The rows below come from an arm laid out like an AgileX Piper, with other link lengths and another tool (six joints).
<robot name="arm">
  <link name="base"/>
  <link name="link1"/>
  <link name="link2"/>
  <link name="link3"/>
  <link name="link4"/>
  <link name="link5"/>
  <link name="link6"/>
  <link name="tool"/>
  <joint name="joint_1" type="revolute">
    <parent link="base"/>
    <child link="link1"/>
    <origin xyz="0 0 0.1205" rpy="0 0 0"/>
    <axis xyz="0 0 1"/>
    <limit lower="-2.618" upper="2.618"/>
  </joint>
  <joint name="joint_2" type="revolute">
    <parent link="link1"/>
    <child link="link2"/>
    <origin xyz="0 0 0" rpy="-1.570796 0 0"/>
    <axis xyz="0 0 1"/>
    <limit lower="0" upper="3.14"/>
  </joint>
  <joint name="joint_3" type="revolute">
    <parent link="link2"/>
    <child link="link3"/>
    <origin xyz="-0.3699 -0.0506 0" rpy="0 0 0"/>
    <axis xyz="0 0 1"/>
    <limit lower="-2.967" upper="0"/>
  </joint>
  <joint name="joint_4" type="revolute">
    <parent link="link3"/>
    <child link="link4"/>
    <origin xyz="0.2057 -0.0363 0" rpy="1.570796 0 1.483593"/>
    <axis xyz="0 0 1"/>
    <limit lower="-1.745" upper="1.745"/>
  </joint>
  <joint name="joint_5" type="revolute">
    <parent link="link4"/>
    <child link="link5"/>
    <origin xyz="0 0 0" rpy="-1.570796 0 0"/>
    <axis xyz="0 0 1"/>
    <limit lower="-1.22" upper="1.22"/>
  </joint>
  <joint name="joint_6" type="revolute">
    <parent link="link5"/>
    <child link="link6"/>
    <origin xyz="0 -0.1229 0" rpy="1.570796 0 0"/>
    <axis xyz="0 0 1"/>
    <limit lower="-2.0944" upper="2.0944"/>
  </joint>
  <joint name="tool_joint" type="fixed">
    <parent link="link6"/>
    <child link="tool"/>
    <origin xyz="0.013 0.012 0.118" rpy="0 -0.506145 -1.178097"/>
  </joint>
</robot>
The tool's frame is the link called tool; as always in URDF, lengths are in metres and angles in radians.
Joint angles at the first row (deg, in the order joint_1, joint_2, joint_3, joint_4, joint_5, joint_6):
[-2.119, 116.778, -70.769, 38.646, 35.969, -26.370]
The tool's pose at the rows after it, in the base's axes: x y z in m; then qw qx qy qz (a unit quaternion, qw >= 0):
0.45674 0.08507 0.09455 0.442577 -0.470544 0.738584 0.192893
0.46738 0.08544 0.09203 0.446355 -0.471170 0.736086 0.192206
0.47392 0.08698 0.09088 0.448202 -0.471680 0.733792 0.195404
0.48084 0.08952 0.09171 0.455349 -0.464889 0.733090 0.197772
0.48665 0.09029 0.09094 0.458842 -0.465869 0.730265 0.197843
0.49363 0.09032 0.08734 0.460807 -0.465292 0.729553 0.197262
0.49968 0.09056 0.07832 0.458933 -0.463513 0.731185 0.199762
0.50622 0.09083 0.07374 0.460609 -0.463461 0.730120 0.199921
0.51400 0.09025 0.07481 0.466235 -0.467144 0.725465 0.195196
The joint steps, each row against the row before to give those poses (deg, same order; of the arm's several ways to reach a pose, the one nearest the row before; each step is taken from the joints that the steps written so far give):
[0.000, 1.127, -2.121, 0.123, 0.404, 0.000]
[0.000, 1.429, -2.134, 0.101, 0.275, 0.000]
[0.001, 1.018, -1.703, 0.127, 0.756, -0.001]
[-0.001, 0.705, -1.209, 1.108, 0.236, 0.001]
[0.000, 0.723, -1.131, 0.372, 0.136, -0.370]
[0.000, 1.128, -1.344, 0.139, 0.000, 0.000]
[0.000, 1.708, -1.249, 0.231, 0.000, -0.094]
[0.000, 1.203, -1.298, 0.267, 0.001, -0.218]
[0.000, 0.577, -1.433, -0.001, -0.118, -0.281]

